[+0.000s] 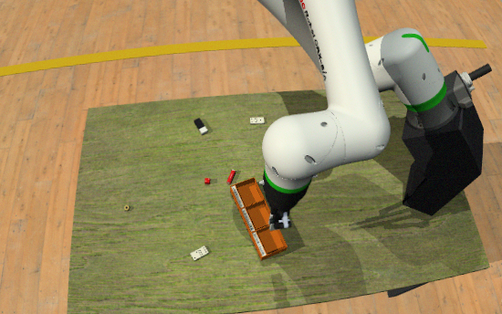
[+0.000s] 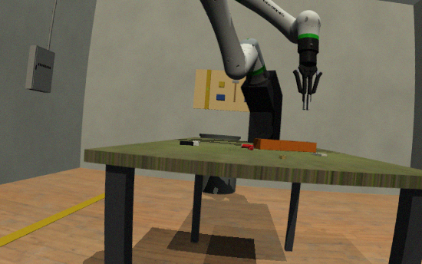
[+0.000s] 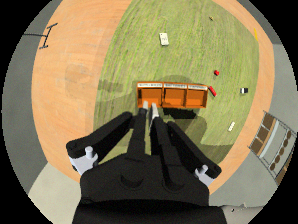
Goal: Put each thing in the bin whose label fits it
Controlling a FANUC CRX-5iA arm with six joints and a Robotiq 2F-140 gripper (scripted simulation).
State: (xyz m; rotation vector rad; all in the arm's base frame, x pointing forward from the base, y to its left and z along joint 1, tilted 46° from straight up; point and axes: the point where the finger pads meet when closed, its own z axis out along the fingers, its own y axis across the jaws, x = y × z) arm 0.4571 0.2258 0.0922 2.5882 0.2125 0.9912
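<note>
Right now the black-and-white block is 460 mm to the right of my hand, 200 mm below it and 170 mm ahead of it. From my hand the other things lie so: orange bin (190 mm below, 90 mm to the right, 20 mm ahead); then red cylinder (250 mm to the right, 200 mm below, 90 mm ahead); then small red cube (240 mm to the right, 200 mm below, 170 mm ahead).
</note>
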